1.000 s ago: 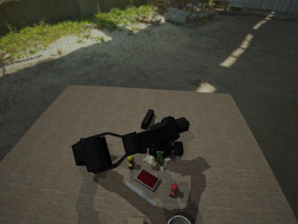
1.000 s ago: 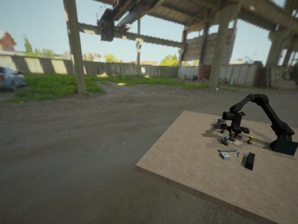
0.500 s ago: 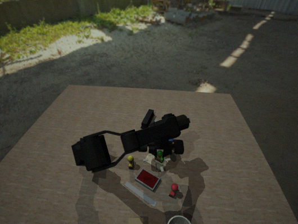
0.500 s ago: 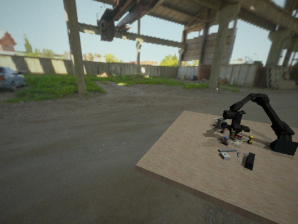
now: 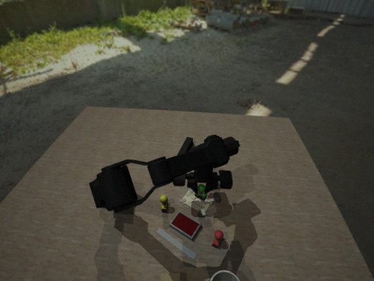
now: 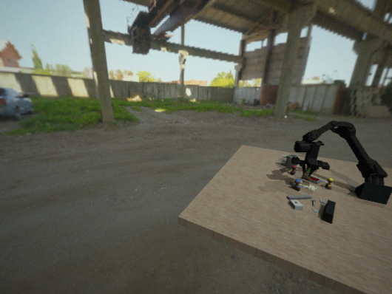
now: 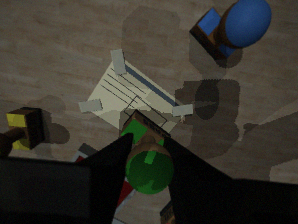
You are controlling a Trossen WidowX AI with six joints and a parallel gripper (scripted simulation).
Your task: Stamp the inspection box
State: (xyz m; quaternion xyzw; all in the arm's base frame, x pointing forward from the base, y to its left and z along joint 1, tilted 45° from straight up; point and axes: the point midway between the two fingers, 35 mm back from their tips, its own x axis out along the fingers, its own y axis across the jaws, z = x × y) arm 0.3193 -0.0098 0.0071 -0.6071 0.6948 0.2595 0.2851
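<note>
Right now the cream card is 60 mm below my gripper tip, 10 mm to the left of it and 10 mm behind it. Also, from my gripper tip: blue stamp: 80 mm to the left, 60 mm ahead, 40 mm below; green stamp: right at my gripper tip; ink pad: 90 mm to the right, 60 mm below, 60 mm behind.
</note>
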